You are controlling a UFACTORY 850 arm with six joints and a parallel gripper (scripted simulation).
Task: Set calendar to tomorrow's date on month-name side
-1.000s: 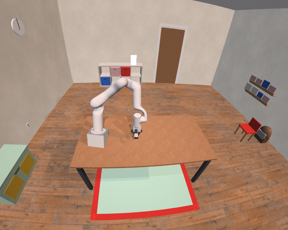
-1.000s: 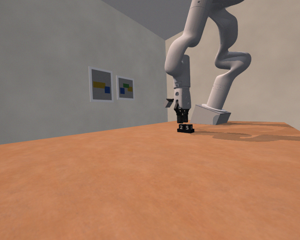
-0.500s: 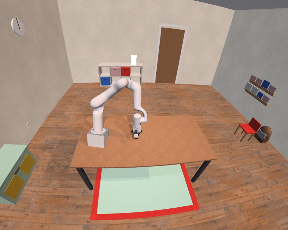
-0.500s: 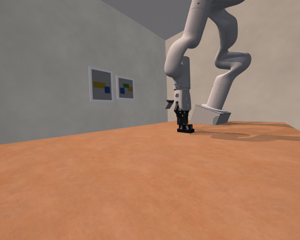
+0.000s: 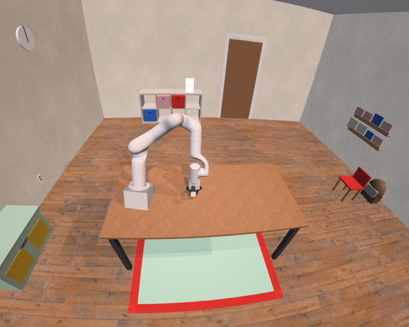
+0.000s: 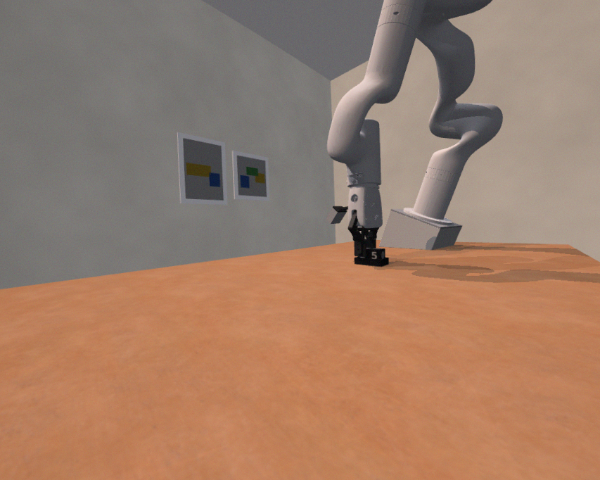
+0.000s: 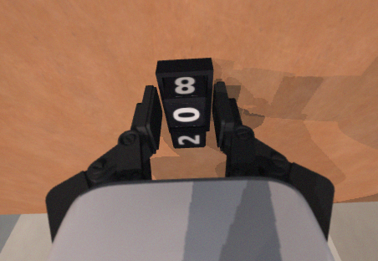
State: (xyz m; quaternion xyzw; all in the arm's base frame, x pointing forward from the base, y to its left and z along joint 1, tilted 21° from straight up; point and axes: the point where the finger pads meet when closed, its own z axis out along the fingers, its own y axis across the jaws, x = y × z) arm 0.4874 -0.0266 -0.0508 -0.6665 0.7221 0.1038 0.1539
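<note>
Now: hand 20 mm above the black cube. Also, from my hand: black calendar tray (20 mm to the left, 30 mm below); calendar cube (30 mm to the left, 20 mm below).
</note>
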